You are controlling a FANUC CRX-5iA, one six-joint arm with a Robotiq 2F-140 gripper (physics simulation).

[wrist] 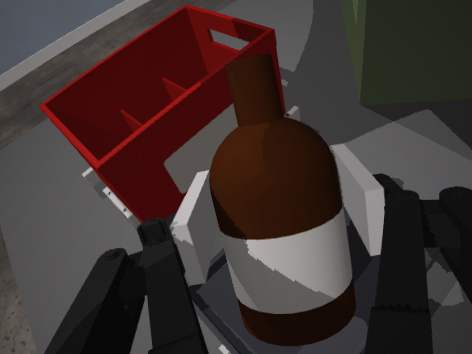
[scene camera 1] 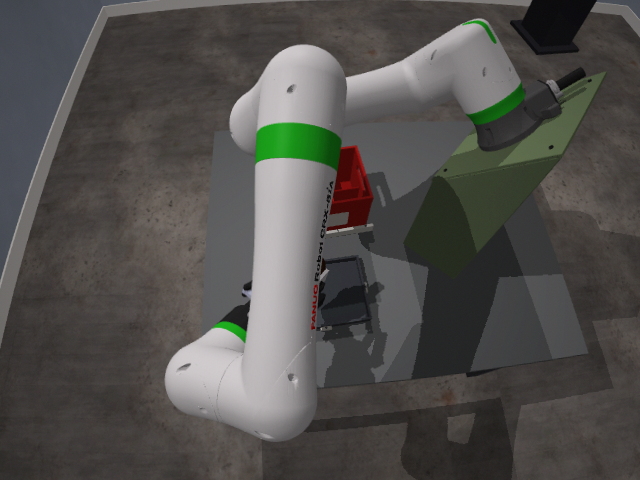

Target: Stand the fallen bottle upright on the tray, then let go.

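Where they show: gripper, between the fingertips: (wrist: 273, 181); arm's base, origin of its link: (scene camera 1: 510, 131).
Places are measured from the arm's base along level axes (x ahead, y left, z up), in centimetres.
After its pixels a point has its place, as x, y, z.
Note:
The brown bottle (wrist: 272, 185) {49.7, 13.7, -17.4} with a white label stands roughly upright, neck up, in the wrist view. My gripper (wrist: 273, 181) {47.8, 11.7, -20.9} is shut on it, with a pale pad on either side of its body around the shoulder and label. In the scene view a small brown bit of the bottle (scene camera 1: 324, 265) {44.9, 13.1, -18.8} shows past the arm, and most of the gripper is hidden behind the arm. The dark tray (scene camera 1: 343, 276) {37.1, 7.7, -43.9} (wrist: 362, 281) {42.0, 16.7, -43.9} lies beneath the bottle. Whether the bottle's base touches the tray cannot be told.
A red crate (scene camera 1: 356, 206) {30.4, -6.4, -30.4} (wrist: 130, 175) {51.2, -7.3, -30.6} with dividers stands beyond the tray. The green slanted arm mount (scene camera 1: 454, 217) {11.2, 8.5, -18.9} (wrist: 415, 55) {11.9, 7.5, -35.3} stands on the right of the grey table (scene camera 1: 537, 320) {-15.2, 35.3, -44.4}. A black pedestal (scene camera 1: 555, 25) stands on the floor at the back right.

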